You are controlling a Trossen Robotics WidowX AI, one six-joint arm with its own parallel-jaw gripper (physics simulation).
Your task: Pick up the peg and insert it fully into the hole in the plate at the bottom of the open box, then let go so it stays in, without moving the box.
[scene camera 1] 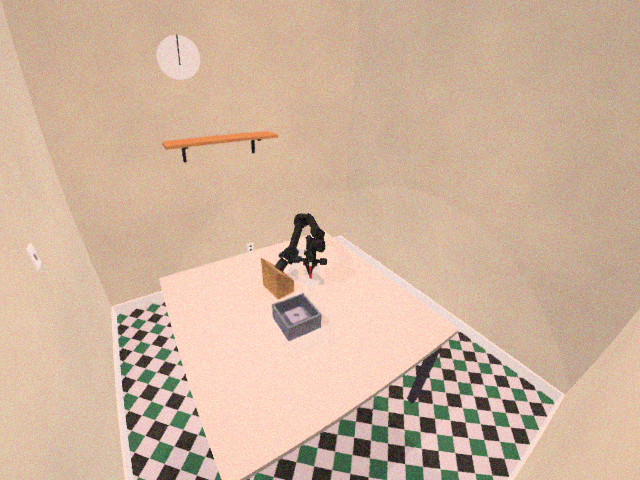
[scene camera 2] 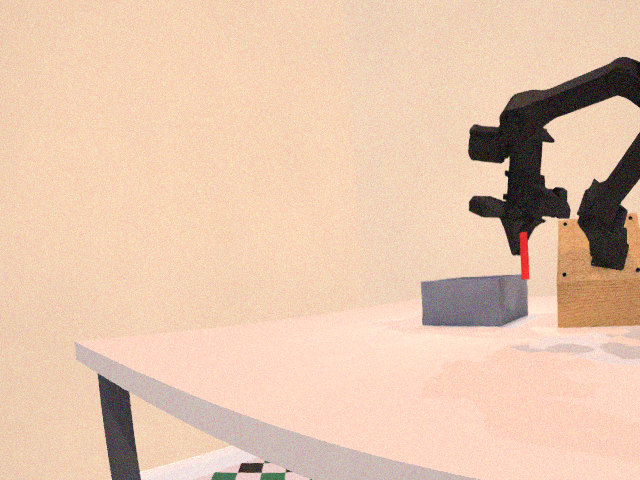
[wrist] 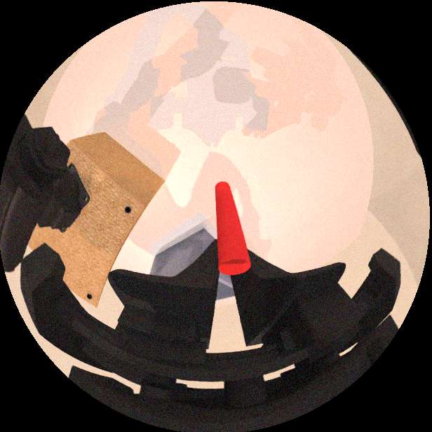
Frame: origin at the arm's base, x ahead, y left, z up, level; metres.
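Seen in the pictures: gripper, fingertip midpoint: (scene camera 1: 309,275) (scene camera 2: 515,255); arm's base at its link origin: (scene camera 1: 278,268) (scene camera 2: 610,255).
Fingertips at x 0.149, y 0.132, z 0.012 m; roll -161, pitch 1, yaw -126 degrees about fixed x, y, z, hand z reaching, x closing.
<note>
Offsets run from my fingertips to a thing's middle. Level surfaces: height alone.
The red peg {dx -0.023, dy +0.016, dz -0.002 m} (scene camera 1: 310,271) (scene camera 2: 525,263) (wrist: 229,220) is held nearly upright, lower end down, above the table. My gripper (scene camera 1: 310,265) (scene camera 2: 521,244) (wrist: 223,244) is shut on its upper part. The open grey box {dx +0.174, dy -0.171, dz -0.091 m} (scene camera 1: 305,329) (scene camera 2: 461,304) (wrist: 182,255) stands on the table, apart from the peg. In scene camera 1 the box is in front of the gripper, and the pale plate {dx +0.174, dy -0.171, dz -0.106 m} (scene camera 1: 302,315) with its small dark hole shows at its bottom. In scene camera 2 the box walls hide the plate. In the wrist view the fingers cover much of the box.
A wooden block (scene camera 1: 275,280) (scene camera 2: 589,302) (wrist: 100,210) with a slanted face and small dark holes stands between the arm's base and the box. All stand on a pale table {dz -0.140 m} (scene camera 1: 248,382) (scene camera 2: 310,372). A shelf (scene camera 1: 222,139) hangs on the wall behind.
</note>
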